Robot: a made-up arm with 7 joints.
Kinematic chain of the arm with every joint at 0, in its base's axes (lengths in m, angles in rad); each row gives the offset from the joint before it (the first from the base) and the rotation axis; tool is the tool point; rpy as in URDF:
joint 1: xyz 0 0 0.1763 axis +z
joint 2: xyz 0 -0.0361 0.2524 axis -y
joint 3: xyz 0 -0.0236 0.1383 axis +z
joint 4: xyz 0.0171 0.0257 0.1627 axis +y
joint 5: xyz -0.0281 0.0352 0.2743 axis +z
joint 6: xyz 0 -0.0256 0.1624 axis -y
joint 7: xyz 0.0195 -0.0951 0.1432 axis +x
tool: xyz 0 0 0 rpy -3.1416 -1.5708 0
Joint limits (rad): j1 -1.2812..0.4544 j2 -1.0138..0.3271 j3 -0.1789..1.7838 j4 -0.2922..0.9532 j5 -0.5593..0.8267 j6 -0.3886..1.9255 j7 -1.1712..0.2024
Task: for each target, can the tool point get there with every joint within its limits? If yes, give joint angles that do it. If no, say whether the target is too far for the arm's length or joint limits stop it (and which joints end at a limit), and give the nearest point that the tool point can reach.
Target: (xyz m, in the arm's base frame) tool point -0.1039 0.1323 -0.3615
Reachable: no: joint limits stop it (at a limit: joint 1, joint 2, joint 4, joint 5, joint 6) | nearest point 0.6011 0.4224 0.2794 | short by 0.996 m
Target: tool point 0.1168 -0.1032 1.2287
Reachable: yes | joints -0.3898 -0.0899 -0.0060 0.5272 -0.4251 1.4812 -0.2850
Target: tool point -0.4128 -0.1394 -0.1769
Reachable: no: joint limits stop it (at a limit: joint 1, joint 2, joint 3, joint 4, joint 6) | nearest point 0.0713 -0.7505 0.2677 | short by 0.897 m
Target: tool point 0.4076 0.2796 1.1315
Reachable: yes | joints 0.3142 -0.4764 1.3649 0.3156 0.7090 0.4088 -0.2714
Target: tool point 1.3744 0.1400 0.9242
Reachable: no: too far | nearest point 0.8299 0.0845 0.7499 | short by 0.574 m
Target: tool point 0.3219 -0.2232 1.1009
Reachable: yes | joints 0.2308 -0.4598 1.1009 -0.1634 -0.0778 1.5917 -0.7593
